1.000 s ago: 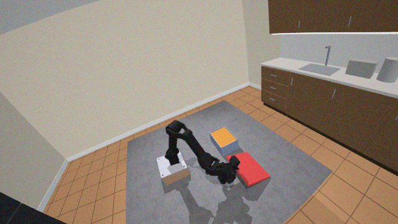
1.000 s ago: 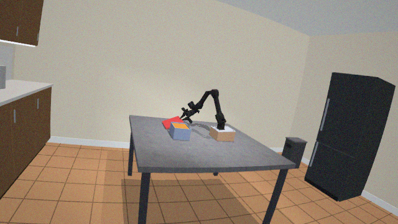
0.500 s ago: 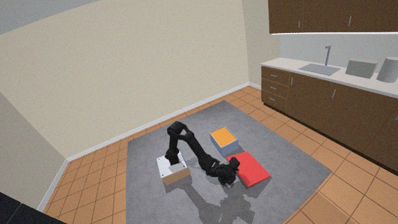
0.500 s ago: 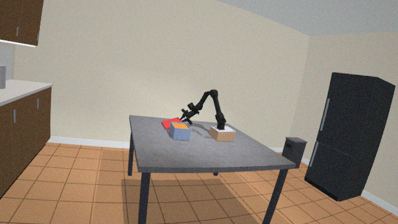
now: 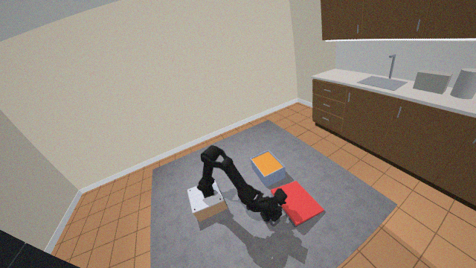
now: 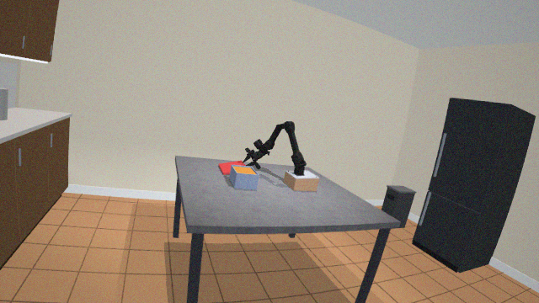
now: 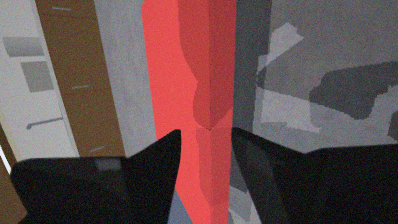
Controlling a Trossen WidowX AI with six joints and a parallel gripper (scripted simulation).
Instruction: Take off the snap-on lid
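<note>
Now: gripper tip 80 mm short of the lid and 30 mm above it. The rest, counted from my gripper tip: storage box 300 mm to the left, 70 mm ahead, 10 mm below.
</note>
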